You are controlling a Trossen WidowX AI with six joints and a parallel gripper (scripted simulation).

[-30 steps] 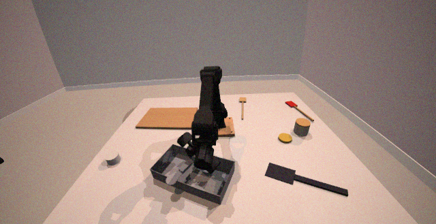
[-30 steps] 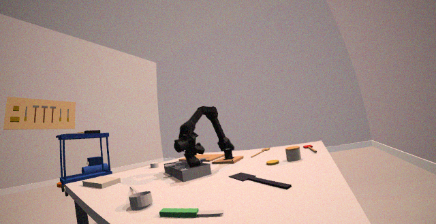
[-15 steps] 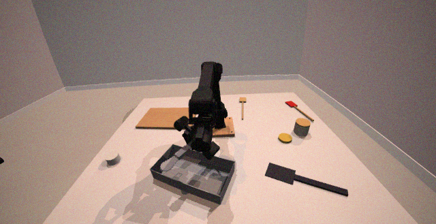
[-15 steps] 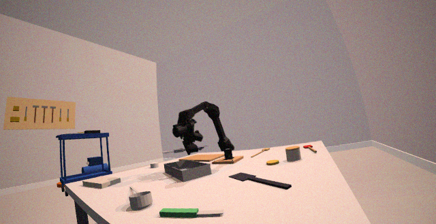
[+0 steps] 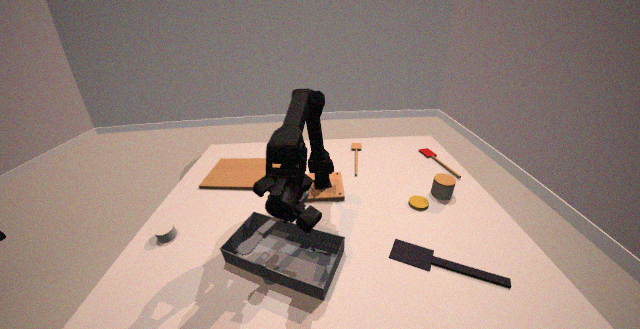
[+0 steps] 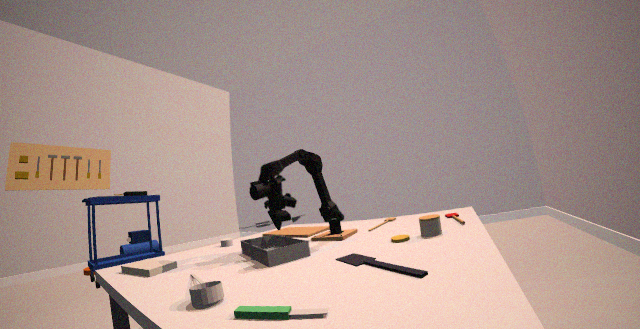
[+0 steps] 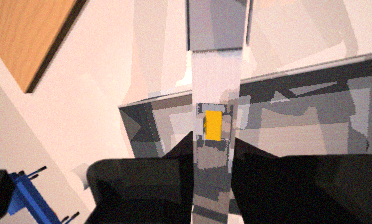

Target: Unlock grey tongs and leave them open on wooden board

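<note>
Now: the yellow lock piece 40 mm above my gripper tip, 20 mm to the left of it and 10 mm behind it. Also, from my gripper tip: grey roasting tin 70 mm below, 50 mm ahead, 10 mm to the right; wooden board 430 mm behind, 170 mm to the right, 90 mm below; black spatula 410 mm to the left, 160 mm ahead, 90 mm below.
</note>
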